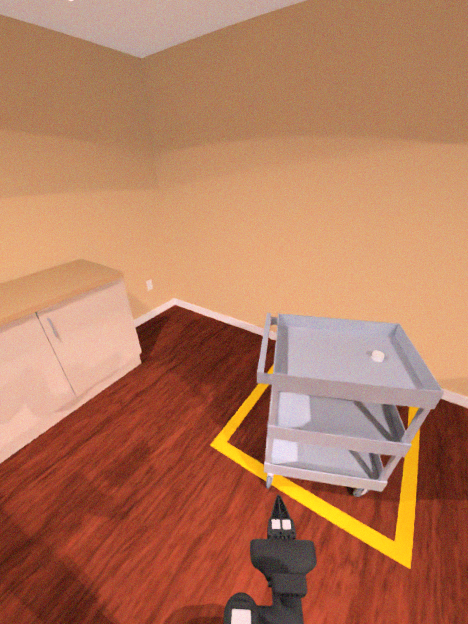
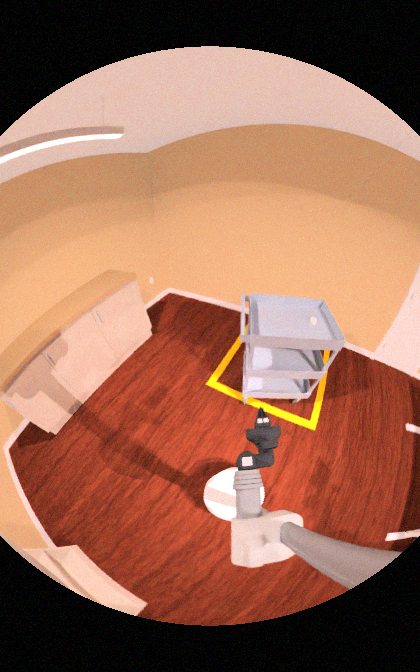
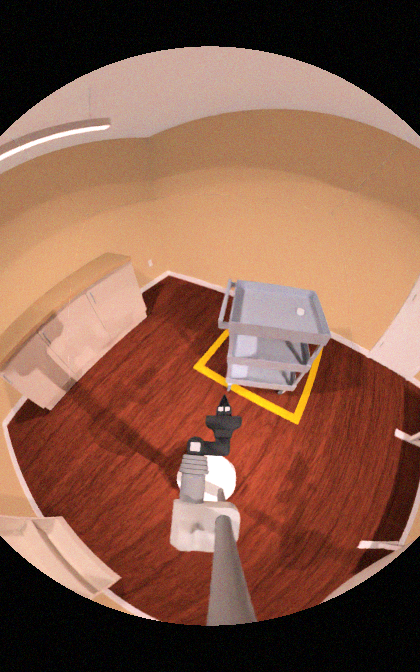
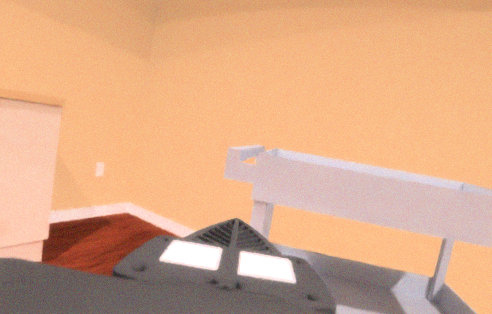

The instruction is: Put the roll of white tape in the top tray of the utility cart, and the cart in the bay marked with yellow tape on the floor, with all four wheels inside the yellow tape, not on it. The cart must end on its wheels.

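Note:
The white tape roll (image 1: 377,355) (image 2: 313,320) (image 3: 300,311) lies in the top tray of the grey utility cart (image 1: 342,387) (image 2: 295,342) (image 3: 275,331) (image 4: 350,200), towards its right side. The cart stands upright over the yellow-taped bay (image 1: 332,511) (image 2: 285,414) (image 3: 265,402). Its near left wheel (image 1: 269,480) is at the near tape strip, by the outer edge; its near right wheel (image 1: 357,491) is inside the tape. The far wheels are hidden. My gripper (image 1: 278,498) (image 2: 261,411) (image 3: 224,397) (image 4: 234,240) is shut and empty, in front of the cart's near side, towards its left corner.
A cabinet (image 1: 95,337) (image 2: 120,320) (image 4: 25,170) stands on the left. Walls meet in a corner behind, and a wall runs close behind the cart. A pale door (image 2: 400,330) is at the right. My white round base (image 2: 217,502) is behind the gripper.

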